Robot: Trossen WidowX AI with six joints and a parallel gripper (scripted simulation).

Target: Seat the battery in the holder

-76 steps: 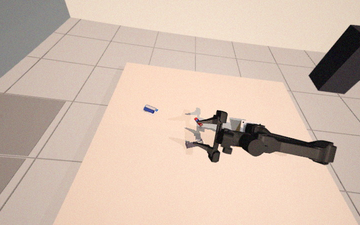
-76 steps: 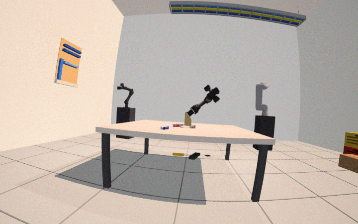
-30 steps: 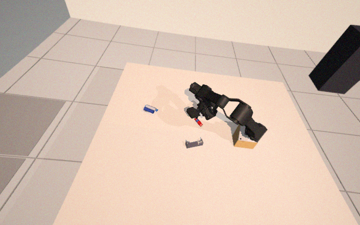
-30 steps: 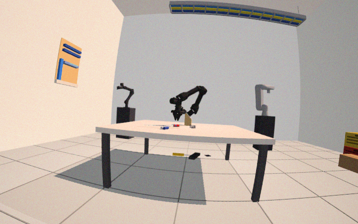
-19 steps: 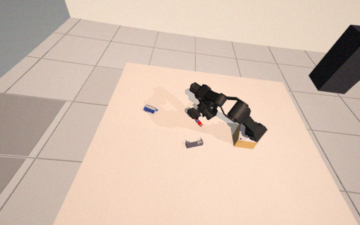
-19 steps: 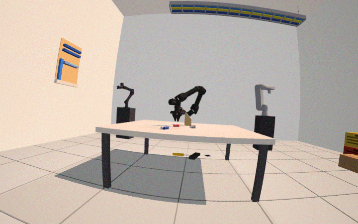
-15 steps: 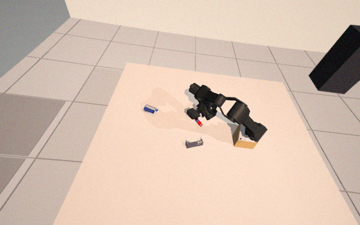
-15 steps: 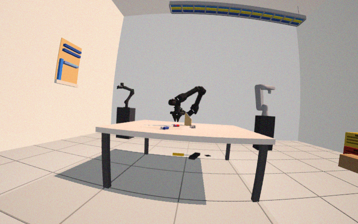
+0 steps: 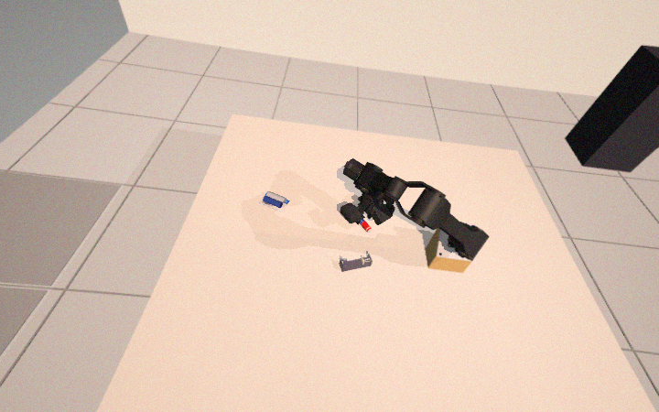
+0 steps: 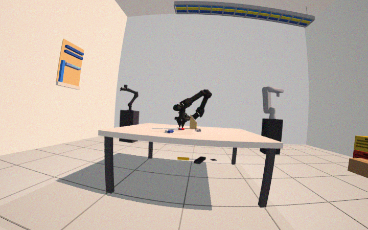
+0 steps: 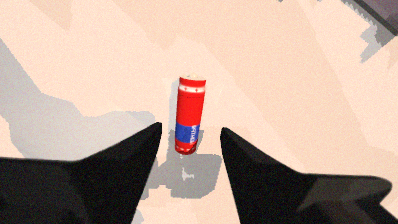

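My gripper tip is 10 mm past the battery and 10 mm above it.
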